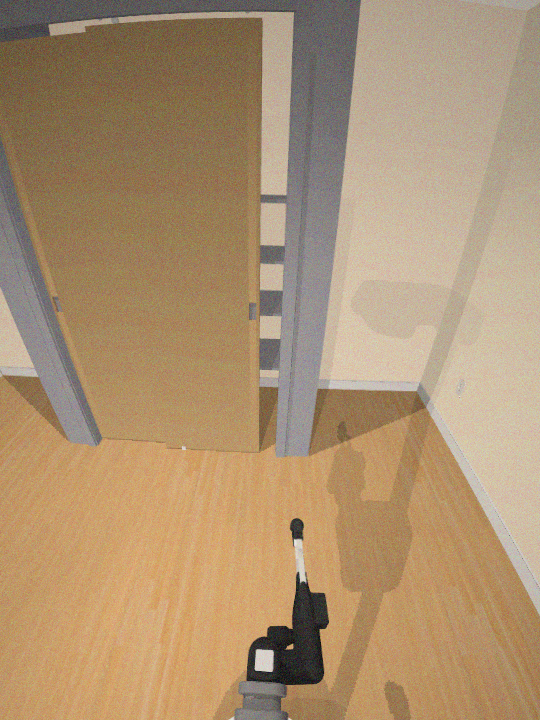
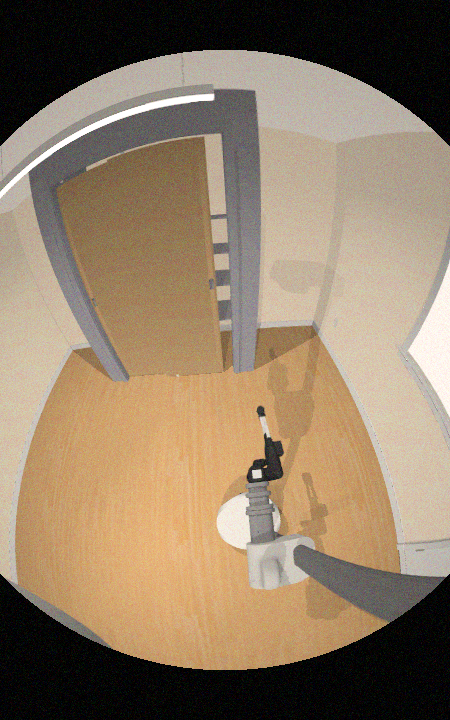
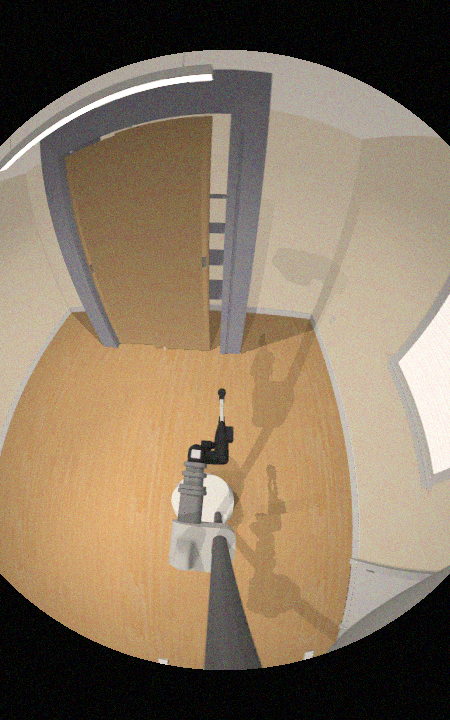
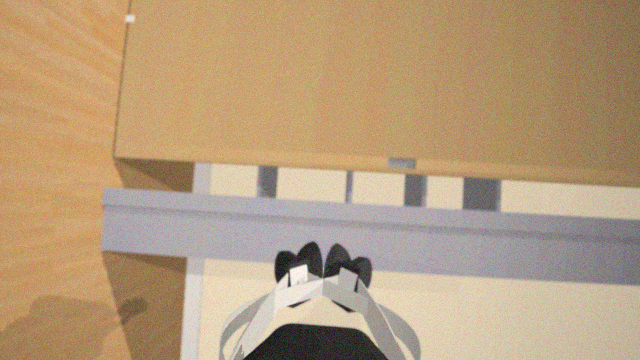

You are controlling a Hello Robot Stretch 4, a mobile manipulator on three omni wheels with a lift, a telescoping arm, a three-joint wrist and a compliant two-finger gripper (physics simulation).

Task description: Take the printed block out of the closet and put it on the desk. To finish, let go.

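Frame: origin at the robot's base, x ahead, y left, z up, level; metres.
Seen in the pictures: gripper, fingertip midpoint: [image 1: 296,521] [image 2: 259,406] [image 3: 221,389] [image 4: 323,263]; robot's base at its link origin: [image 2: 247,519] [image 3: 203,500].
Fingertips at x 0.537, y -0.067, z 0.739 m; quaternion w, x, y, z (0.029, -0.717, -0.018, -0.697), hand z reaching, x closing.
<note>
Offsets run from my fingertips to a thing's top centre. "spot": to the spot under its first point. Level surfaces: height alone.
The closet has a grey frame [image 1: 313,232] [image 2: 244,238] [image 3: 241,212] [image 4: 350,240] and a tan wooden sliding door [image 1: 156,232] [image 2: 143,265] [image 3: 148,228] [image 4: 350,85]. A narrow gap stands open at the door's right edge, and parts of several grey shelves show through it. A small grey recessed pull {spot: dx +0.894, dy +0.204, dz +0.209 m} [image 1: 252,311] [image 4: 401,163] sits on that edge. My gripper [image 1: 296,526] [image 2: 260,410] [image 3: 221,392] [image 4: 323,263] is shut and holds nothing; its fingertips are together, in front of the right post and apart from it. The printed block and the desk do not show.
A wall stands to the right of the closet, with a skirting board {dz -0.675 m} [image 1: 488,494] along its foot. A window {spot: dx -0.091, dy -1.166, dz +0.230 m} [image 3: 429,387] is at the far right. My white round base [image 2: 233,523] [image 3: 212,496] is on the wooden floor. A white cabinet-like piece [image 3: 382,589] stands at the lower right.
</note>
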